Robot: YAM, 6 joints.
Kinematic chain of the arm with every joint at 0, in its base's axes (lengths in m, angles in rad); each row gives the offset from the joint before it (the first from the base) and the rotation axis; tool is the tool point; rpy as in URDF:
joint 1: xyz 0 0 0.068 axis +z
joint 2: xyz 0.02 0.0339 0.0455 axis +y
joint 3: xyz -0.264 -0.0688 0 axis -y
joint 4: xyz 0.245 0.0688 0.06 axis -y
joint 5: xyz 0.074 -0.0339 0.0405 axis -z
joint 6: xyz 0.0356 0 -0.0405 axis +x
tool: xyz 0 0 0 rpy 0 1.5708 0
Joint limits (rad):
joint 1: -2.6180..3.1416
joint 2: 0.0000..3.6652
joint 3: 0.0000..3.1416
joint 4: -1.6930..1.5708
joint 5: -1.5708..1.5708
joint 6: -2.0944..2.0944
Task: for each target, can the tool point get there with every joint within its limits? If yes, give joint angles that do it. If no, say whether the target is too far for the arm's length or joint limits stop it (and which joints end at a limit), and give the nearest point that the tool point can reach.
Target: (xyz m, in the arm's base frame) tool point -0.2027 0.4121 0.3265
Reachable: yes | joints 2.0157 1.9583 1.8433 -0.4998 -0.1586 0.1102
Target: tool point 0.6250 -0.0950 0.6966
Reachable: no: too far | nearest point 0.4678 -0.0711 0.5451 | short by 0.220 m
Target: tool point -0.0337 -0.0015 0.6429
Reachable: yes | joints 2.1020 1.0373 2.1470 -0.4670 -0.9937 0.3078
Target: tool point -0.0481 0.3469 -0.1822
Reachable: yes | joints 1.6440 3.0771 1.2059 1.2269 -0.6870 -0.8656
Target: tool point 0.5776 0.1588 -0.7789
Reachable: no: too far | nearest point 0.3858 0.1061 -0.3471 | short by 0.475 m
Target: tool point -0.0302 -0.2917 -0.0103
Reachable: yes | joints -1.7381 2.4938 1.2602 -1.1481 -0.5562 0.3915
